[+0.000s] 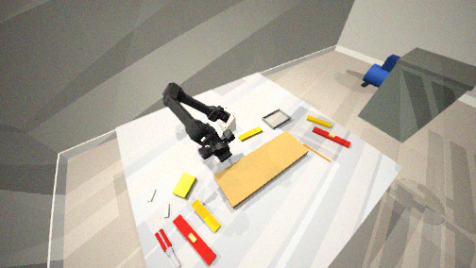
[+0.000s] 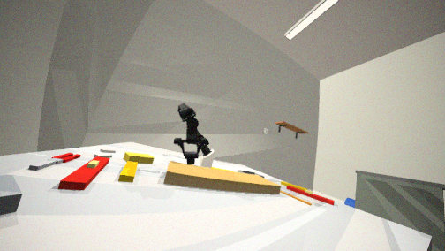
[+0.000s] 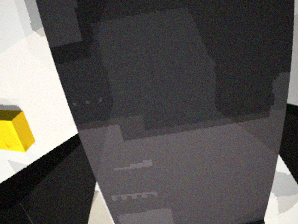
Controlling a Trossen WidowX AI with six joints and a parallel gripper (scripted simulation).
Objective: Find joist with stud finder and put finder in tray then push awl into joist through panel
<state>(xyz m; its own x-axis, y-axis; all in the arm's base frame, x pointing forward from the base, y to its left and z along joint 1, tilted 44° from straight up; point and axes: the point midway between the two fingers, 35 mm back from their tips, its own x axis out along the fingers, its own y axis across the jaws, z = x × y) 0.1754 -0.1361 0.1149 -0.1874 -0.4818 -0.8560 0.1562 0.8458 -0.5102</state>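
The stud finder lies 10 mm behind my gripper tip, 10 mm to the left of it and 20 mm below it. Also, from my gripper tip: awl 10 mm ahead, 30 mm to the left, 60 mm below; then orange pencil 350 mm ahead, 430 mm to the left, 70 mm below; then grey-framed tray 10 mm ahead, 470 mm to the left, 60 mm below.
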